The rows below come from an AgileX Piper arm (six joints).
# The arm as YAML. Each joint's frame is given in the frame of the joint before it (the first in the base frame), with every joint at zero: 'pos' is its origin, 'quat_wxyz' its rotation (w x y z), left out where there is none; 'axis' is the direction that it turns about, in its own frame. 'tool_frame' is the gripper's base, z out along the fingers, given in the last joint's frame.
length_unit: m
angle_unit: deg
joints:
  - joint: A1
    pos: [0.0, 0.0, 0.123]
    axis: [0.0, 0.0, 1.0]
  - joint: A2
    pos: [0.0, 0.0, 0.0]
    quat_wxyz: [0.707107, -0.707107, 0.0, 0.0]
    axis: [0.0, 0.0, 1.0]
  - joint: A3
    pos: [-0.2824, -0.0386, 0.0]
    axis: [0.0, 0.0, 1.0]
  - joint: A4
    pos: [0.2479, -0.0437, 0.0]
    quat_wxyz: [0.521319, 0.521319, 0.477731, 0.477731]
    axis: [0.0, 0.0, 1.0]
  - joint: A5
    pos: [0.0, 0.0, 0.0]
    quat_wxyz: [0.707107, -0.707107, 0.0, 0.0]
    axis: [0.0, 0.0, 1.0]
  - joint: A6
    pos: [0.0, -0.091, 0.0]
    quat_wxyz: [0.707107, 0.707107, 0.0, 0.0]
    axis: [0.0, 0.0, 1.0]
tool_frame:
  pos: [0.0, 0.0, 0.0]
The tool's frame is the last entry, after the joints.
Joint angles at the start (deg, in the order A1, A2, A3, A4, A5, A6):
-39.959, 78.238, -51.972, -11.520, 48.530, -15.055
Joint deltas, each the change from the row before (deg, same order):
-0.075, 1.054, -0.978, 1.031, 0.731, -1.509
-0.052, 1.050, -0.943, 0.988, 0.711, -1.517
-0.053, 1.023, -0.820, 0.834, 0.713, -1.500
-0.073, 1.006, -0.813, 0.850, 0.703, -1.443
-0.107, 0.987, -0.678, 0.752, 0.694, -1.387
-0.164, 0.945, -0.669, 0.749, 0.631, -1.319
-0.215, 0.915, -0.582, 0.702, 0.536, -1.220
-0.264, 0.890, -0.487, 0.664, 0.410, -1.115
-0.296, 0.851, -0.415, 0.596, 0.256, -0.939
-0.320, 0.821, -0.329, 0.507, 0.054, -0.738
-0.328, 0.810, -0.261, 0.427, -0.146, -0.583
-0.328, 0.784, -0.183, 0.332, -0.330, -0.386
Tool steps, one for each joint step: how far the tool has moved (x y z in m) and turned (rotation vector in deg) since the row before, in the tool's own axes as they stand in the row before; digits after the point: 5 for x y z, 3 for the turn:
-0.00349, -0.00036, 0.00183, -0.956, 0.580, -0.772
-0.00343, -0.00030, 0.00194, -0.960, 0.565, -0.842
-0.00291, -0.00028, 0.00226, -0.909, 0.663, -0.942
-0.00287, -0.00039, 0.00222, -0.930, 0.620, -0.861
-0.00228, -0.00042, 0.00263, -0.919, 0.725, -0.851
-0.00219, -0.00074, 0.00248, -0.886, 0.625, -0.730
-0.00187, -0.00094, 0.00266, -0.847, 0.591, -0.618
-0.00157, -0.00113, 0.00291, -0.805, 0.540, -0.494
-0.00138, -0.00135, 0.00299, -0.709, 0.442, -0.328
-0.00123, -0.00156, 0.00317, -0.583, 0.335, -0.156
-0.00118, -0.00173, 0.00338, -0.462, 0.231, -0.039
-0.00107, -0.00184, 0.00355, -0.333, 0.146, 0.104

